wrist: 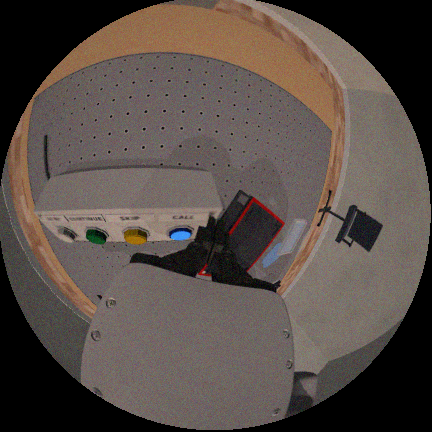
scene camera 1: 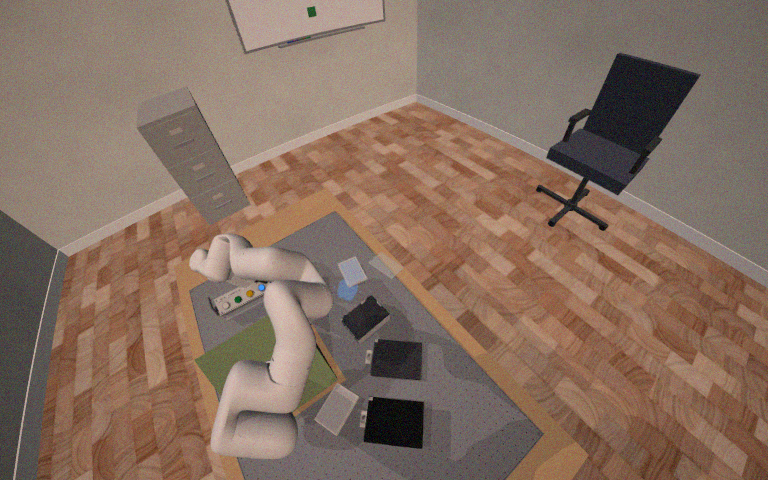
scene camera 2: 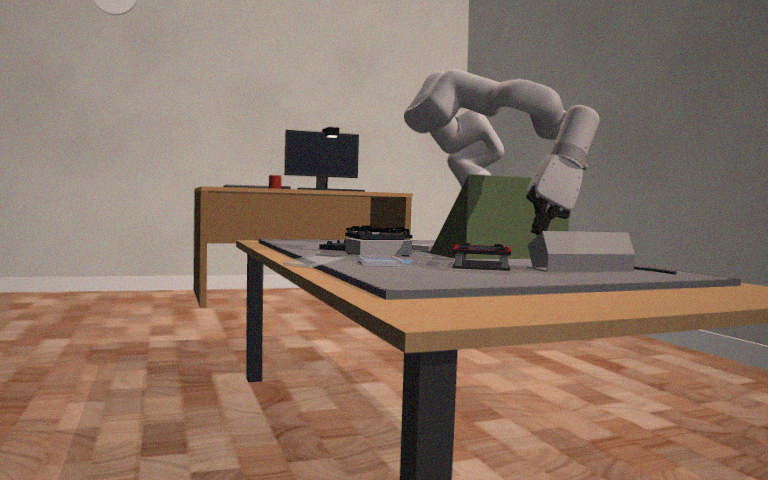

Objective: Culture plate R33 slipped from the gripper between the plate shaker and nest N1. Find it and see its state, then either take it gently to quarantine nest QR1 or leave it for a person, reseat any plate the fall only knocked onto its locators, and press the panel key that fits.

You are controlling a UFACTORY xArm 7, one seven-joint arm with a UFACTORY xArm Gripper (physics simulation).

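Where they show: gripper, fingertip midpoint: (wrist: 212, 228) (scene camera 2: 537, 233); arm's base, link origin: (scene camera 2: 496, 224).
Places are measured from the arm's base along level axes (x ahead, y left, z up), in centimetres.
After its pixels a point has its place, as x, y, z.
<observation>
The clear culture plate (scene camera 1: 352, 271) @(42.7, 23.3, -7.0) (wrist: 293, 238) @(42.7, 23.9, -7.0) (scene camera 2: 380, 261) @(44.7, 29.8, -7.2) lies on the grey mat (scene camera 1: 473, 429) @(41.5, -46.2, -8.4) with a blue puddle (scene camera 1: 347, 290) @(36.6, 17.6, -8.3) (wrist: 271, 254) @(35.8, 18.7, -8.3) beside it. A thin clear piece (scene camera 1: 382, 266) @(54.3, 18.1, -7.8) lies apart by the mat's edge. The red-edged nest (scene camera 1: 366, 318) (wrist: 252, 233) (scene camera 2: 481, 254) stands close by and looks empty. The panel (scene camera 1: 227, 305) @(-5.9, 36.3, -1.6) (wrist: 120, 189) @(2.9, 41.2, -1.8) (scene camera 2: 582, 250) @(3.9, 42.3, -3.9) carries a green key (wrist: 95, 236) @(-1.0, 36.9, -1.1), a yellow key (wrist: 135, 236) @(3.8, 36.6, -1.0) and a blue CALL key (scene camera 1: 261, 287) @(8.5, 35.7, -1.7) (wrist: 179, 233) @(8.4, 36.2, -1.4). My gripper (wrist: 212, 228) @(11.8, 36.9, -0.7) (scene camera 2: 540, 228) @(11.8, 36.9, -0.7) is shut and empty, its tips just above the panel's end by the blue key.
Two black nests (scene camera 1: 396, 359) @(35.8, -15.9, -7.0) (scene camera 1: 394, 422) @(24.0, -30.8, -2.9) stand in a row on the mat. Another clear plate (scene camera 1: 336, 410) @(11.5, -17.5, -7.0) lies near the arm's base. A green box (scene camera 1: 239, 354) @(-3.8, 8.6, 8.6) (scene camera 2: 496, 210) @(7.8, 12.8, 3.9) stands behind the panel. In scene camera 2, a black plate (scene camera 2: 377, 232) @(37.4, 6.7, -2.3) sits on a grey block.
</observation>
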